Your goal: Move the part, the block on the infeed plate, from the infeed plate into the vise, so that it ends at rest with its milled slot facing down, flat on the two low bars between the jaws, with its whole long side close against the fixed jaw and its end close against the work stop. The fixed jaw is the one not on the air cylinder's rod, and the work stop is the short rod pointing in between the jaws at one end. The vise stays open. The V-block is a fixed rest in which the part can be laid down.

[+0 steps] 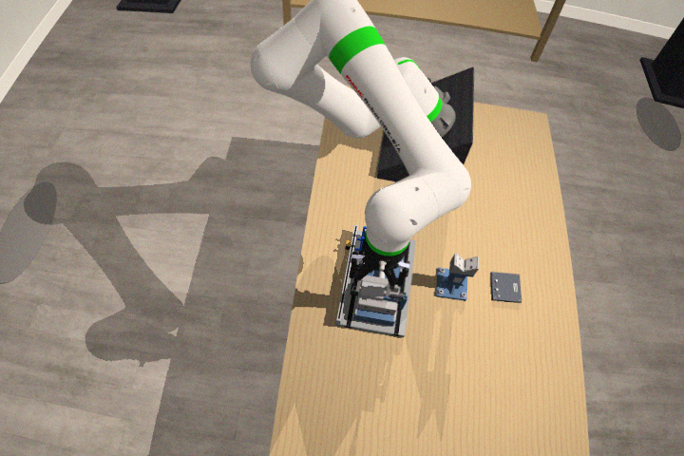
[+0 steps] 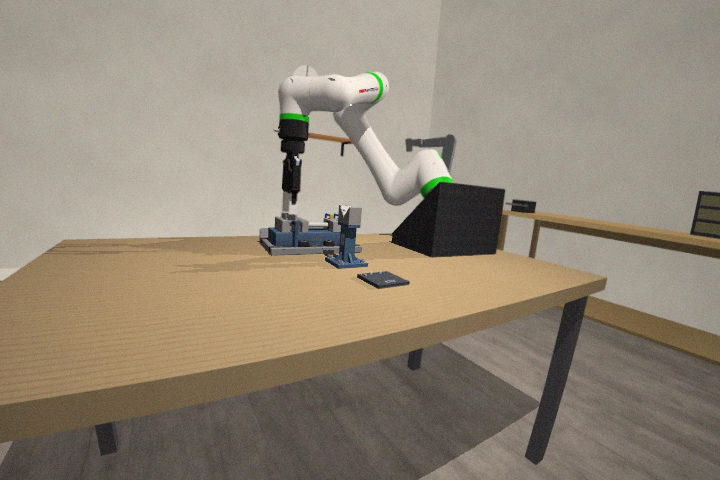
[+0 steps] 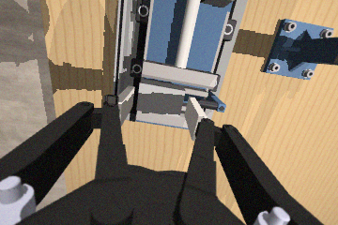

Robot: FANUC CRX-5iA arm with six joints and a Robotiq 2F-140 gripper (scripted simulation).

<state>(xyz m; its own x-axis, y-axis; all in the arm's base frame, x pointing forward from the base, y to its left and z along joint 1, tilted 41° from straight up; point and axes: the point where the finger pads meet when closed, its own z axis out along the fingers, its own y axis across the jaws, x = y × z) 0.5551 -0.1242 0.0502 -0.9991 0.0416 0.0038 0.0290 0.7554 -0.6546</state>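
My gripper is now 50 mm above the part. The rest, counted from my hand: white cylinder rod (90 mm behind, 20 mm to the left, 60 mm below); moving jaw (30 mm behind, 20 mm to the left, 60 mm below); work stop (70 mm to the left, 50 mm below).
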